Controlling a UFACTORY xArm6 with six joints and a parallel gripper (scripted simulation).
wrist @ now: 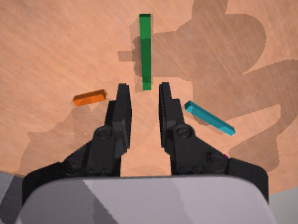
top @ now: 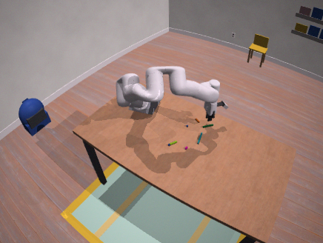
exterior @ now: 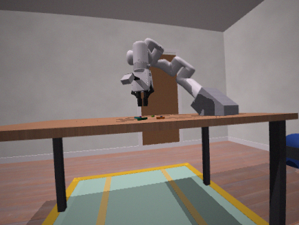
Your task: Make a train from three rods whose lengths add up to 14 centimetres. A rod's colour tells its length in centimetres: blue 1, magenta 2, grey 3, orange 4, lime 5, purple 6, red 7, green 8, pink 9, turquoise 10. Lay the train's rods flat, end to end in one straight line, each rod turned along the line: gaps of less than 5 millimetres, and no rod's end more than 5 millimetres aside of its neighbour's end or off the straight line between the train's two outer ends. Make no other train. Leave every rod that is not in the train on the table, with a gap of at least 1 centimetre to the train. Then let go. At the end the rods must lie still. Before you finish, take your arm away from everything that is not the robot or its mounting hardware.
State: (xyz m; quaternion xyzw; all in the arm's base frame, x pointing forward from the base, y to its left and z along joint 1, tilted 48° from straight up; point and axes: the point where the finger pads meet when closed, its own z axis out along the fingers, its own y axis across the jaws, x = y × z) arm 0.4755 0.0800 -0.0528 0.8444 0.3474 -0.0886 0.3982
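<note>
The green rod is 80 mm below my hand. Also, from my hand: turquoise rod: 130 mm to the right, 80 mm below, 10 mm behind; then orange rod: 80 mm below, 80 mm behind, 20 mm to the left; then magenta rod: 250 mm to the right, 80 mm below, 60 mm behind.
</note>
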